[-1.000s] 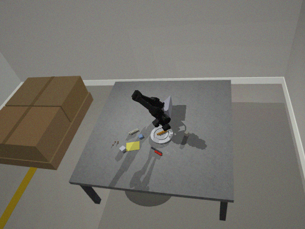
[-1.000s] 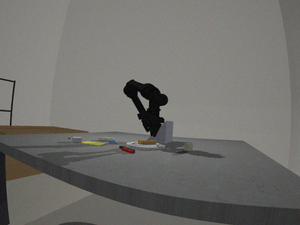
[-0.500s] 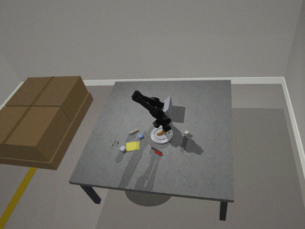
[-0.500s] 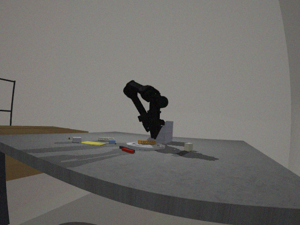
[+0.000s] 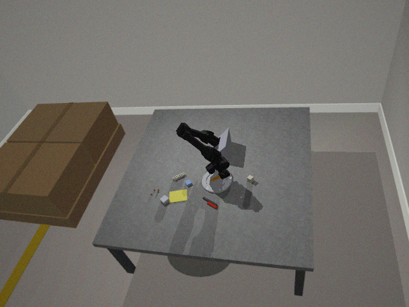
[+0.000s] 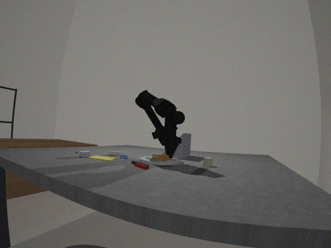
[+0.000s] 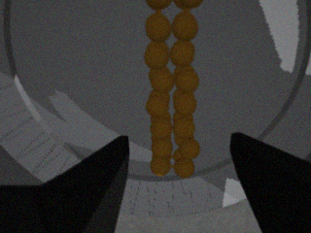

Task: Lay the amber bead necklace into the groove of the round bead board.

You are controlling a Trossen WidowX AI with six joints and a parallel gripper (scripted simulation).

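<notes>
My gripper tip is now 30 mm to the left of the round bead board, 30 mm short of it and 10 mm above it. The rest, counted from my gripper tip: blue cube: 210 mm to the right, 70 mm ahead, 10 mm below; cream cube: 190 mm to the left, 10 mm ahead; red-handled tool: 220 mm ahead, 30 mm to the right, 10 mm below.
</notes>
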